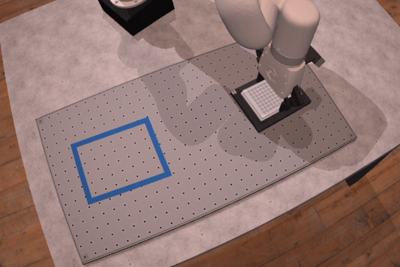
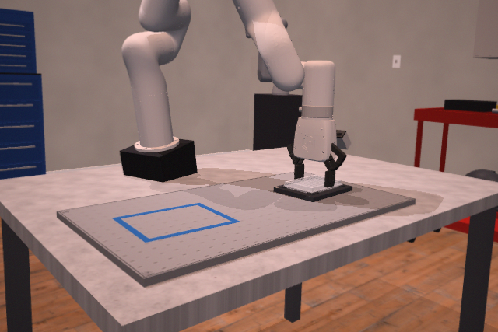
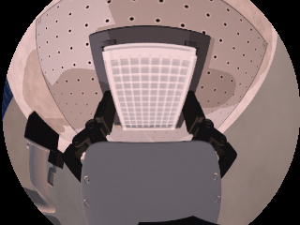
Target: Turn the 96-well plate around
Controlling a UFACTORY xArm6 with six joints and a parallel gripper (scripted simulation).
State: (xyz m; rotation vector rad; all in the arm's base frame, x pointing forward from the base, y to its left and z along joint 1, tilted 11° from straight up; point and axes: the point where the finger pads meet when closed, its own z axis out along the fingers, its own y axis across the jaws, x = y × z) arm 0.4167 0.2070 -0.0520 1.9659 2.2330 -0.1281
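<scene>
My hand is 1 cm above the 96-well plate. Round my hand: plate nest N1 (2 cm below); then small A1 mark (4 cm behind, 8 cm to the right, 2 cm below).
</scene>
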